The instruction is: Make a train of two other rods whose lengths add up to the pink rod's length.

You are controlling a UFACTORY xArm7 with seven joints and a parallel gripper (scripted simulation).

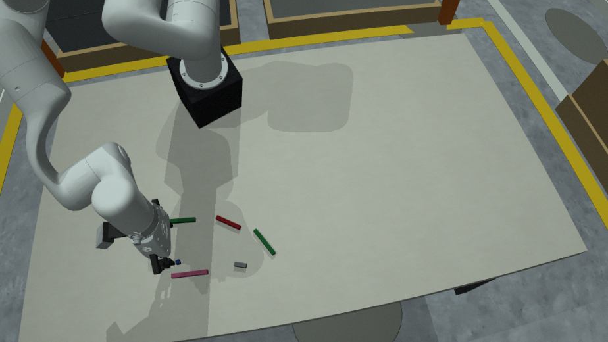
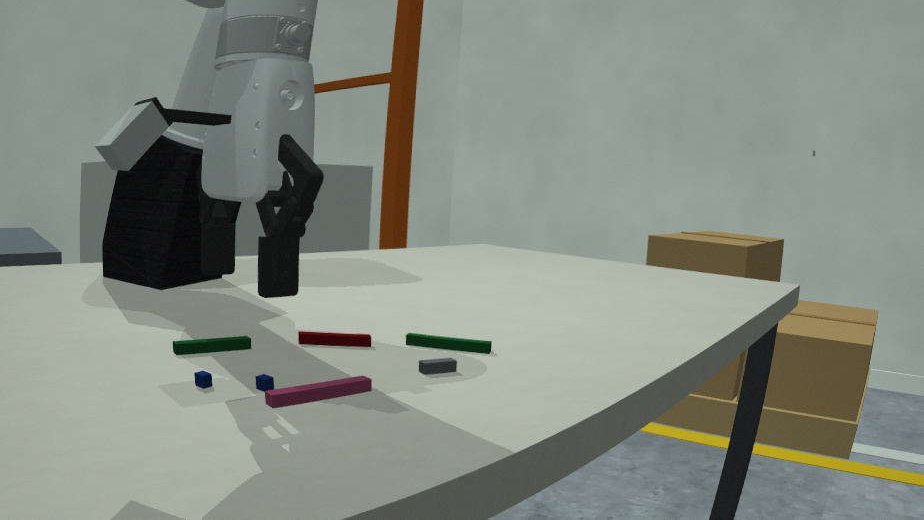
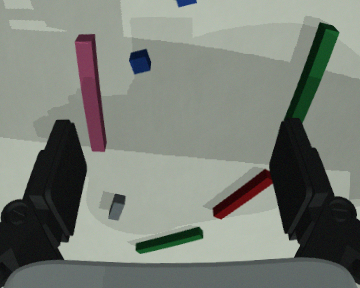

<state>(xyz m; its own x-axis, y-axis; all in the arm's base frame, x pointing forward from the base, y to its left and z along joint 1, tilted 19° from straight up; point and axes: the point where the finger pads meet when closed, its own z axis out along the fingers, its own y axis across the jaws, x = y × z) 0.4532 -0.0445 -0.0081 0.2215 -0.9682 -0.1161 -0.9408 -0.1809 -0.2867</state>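
Right now the grey rod is 20 mm ahead of my hand, 160 mm to the left of it and 80 mm below it. Also, from my hand: red rod: 90 mm behind, 120 mm to the left, 80 mm below; pink rod: 50 mm ahead, 40 mm to the left, 80 mm below.
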